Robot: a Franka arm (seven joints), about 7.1 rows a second.
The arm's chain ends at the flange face. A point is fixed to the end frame.
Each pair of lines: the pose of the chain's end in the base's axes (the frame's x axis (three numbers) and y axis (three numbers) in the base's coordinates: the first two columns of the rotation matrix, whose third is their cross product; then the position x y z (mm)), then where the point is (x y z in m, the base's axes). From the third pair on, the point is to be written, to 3 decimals.
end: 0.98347 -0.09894 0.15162 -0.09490 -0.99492 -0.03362 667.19 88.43 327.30
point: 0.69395 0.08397 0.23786
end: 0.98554 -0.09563 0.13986 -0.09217 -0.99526 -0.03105 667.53 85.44 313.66
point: 0.69322 0.08094 0.22391
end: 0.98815 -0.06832 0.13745 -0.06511 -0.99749 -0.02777 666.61 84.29 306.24
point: 0.692 0.080 0.216
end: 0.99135 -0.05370 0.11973 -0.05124 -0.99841 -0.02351 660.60 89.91 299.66
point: 0.685 0.086 0.209
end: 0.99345 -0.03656 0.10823 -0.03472 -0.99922 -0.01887 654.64 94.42 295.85
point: 0.678 0.090 0.205
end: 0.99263 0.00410 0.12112 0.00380 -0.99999 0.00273 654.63 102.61 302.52
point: 0.679 0.098 0.212
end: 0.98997 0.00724 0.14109 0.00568 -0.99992 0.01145 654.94 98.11 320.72
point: 0.681 0.092 0.231
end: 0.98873 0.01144 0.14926 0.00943 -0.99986 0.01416 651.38 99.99 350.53
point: 0.678 0.094 0.261
